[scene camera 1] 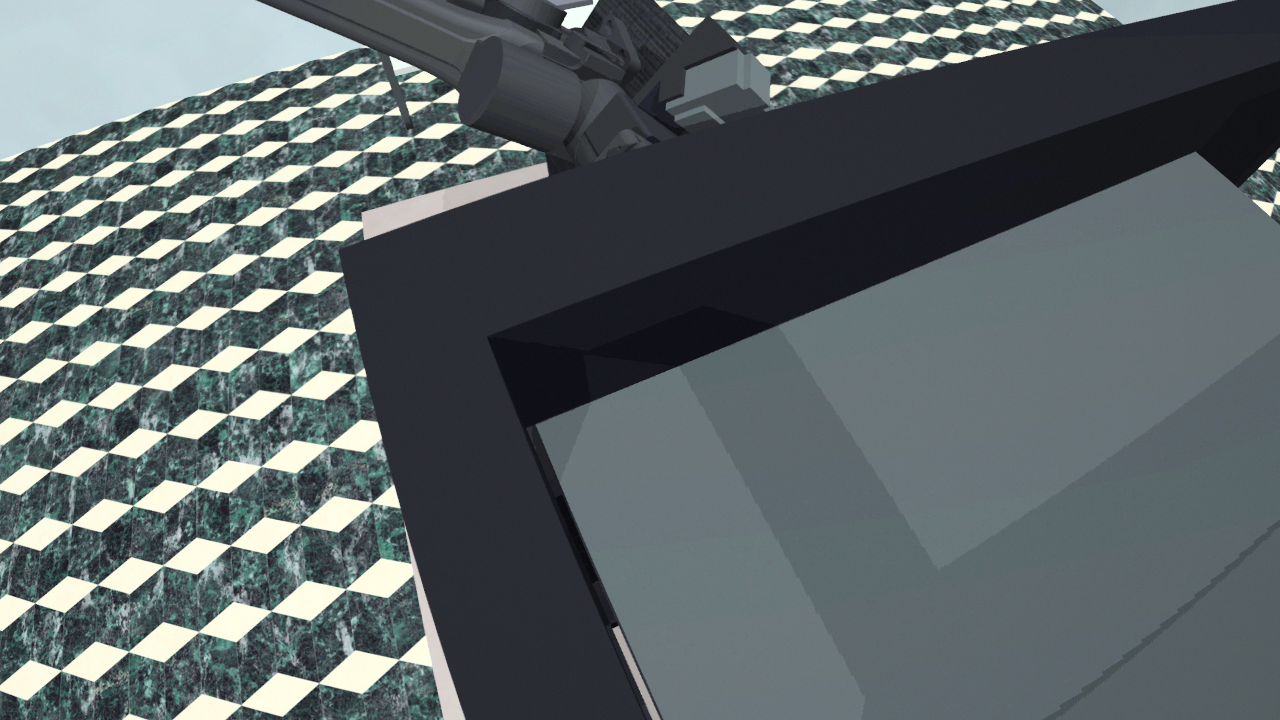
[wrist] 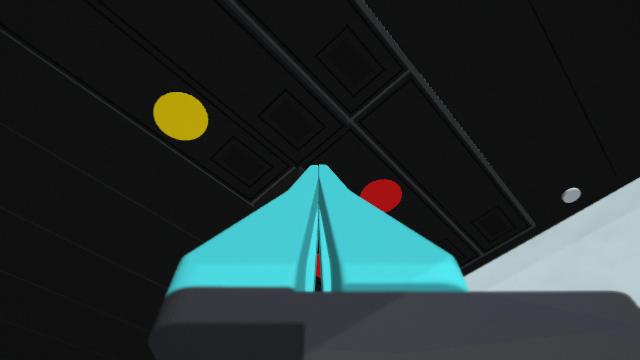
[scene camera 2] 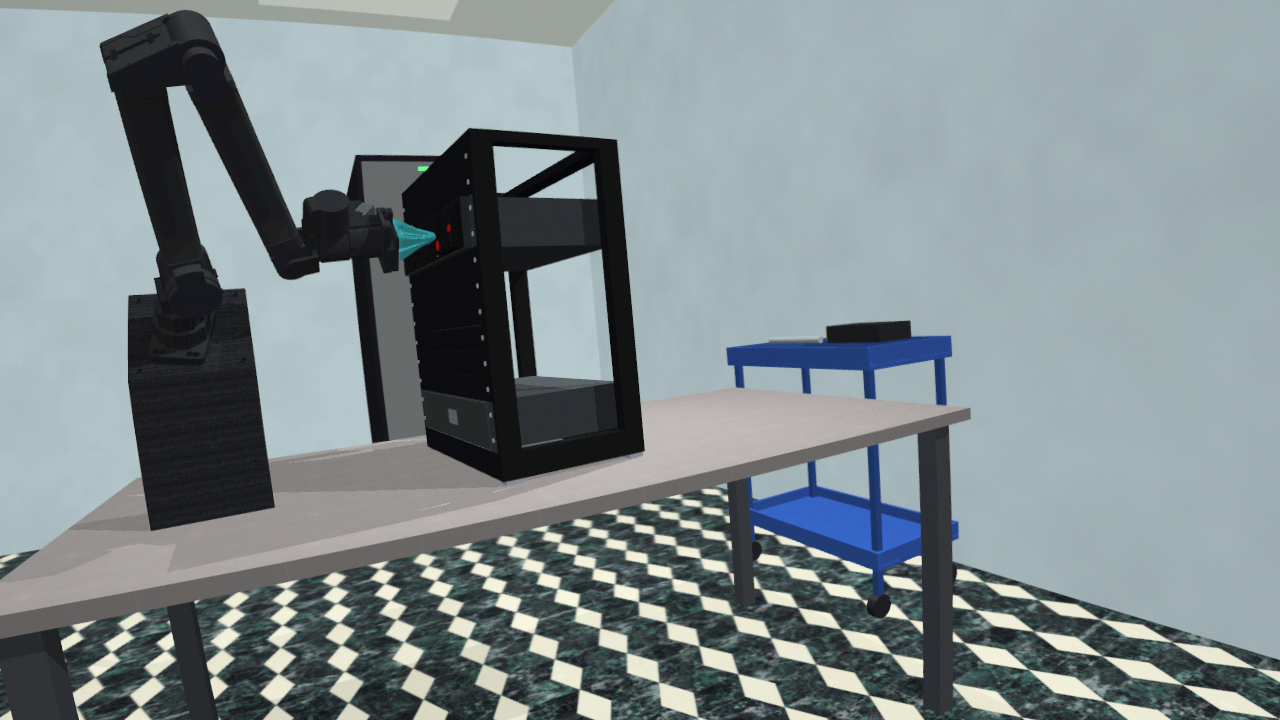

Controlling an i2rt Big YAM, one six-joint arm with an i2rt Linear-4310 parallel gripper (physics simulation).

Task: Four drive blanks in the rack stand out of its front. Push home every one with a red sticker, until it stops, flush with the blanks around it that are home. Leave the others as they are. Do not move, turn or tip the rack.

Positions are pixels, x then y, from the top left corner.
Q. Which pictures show the black rack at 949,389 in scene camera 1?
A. Scene camera 1, the wrist view and scene camera 2: all of them.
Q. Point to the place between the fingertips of my gripper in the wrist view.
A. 318,179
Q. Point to a black rack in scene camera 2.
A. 475,411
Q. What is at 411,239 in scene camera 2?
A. My gripper.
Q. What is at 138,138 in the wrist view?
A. A black rack.
